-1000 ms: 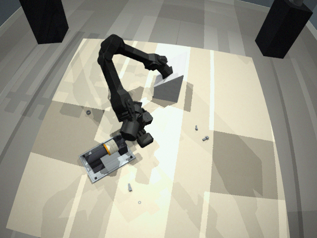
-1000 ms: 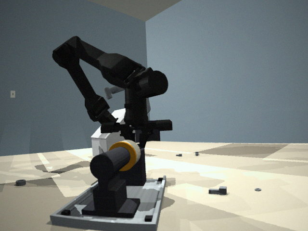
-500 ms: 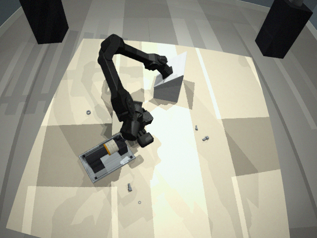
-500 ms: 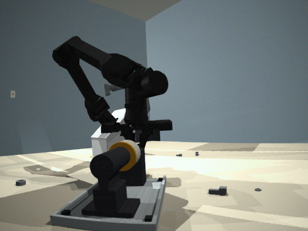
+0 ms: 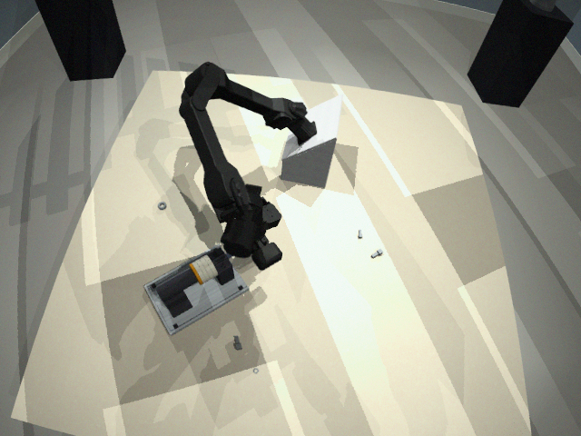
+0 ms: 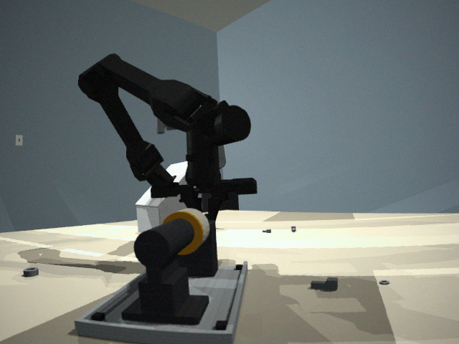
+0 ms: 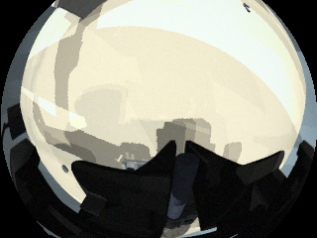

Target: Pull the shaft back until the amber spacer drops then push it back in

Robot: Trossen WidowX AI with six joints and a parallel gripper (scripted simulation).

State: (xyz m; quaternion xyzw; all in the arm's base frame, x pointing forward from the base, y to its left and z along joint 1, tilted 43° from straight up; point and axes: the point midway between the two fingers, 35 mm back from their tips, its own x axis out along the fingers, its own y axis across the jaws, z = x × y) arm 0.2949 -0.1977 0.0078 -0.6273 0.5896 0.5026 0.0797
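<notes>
The grey-blue shaft lies 60 mm to the right of my gripper tip, 40 mm ahead of it and 30 mm above it. Also, from my gripper tip: nut 270 mm to the right, 160 mm behind, 40 mm below; then cream spacer 110 mm to the right, 70 mm ahead, 30 mm above; then amber spacer 130 mm to the right, 80 mm ahead, 30 mm above.
</notes>
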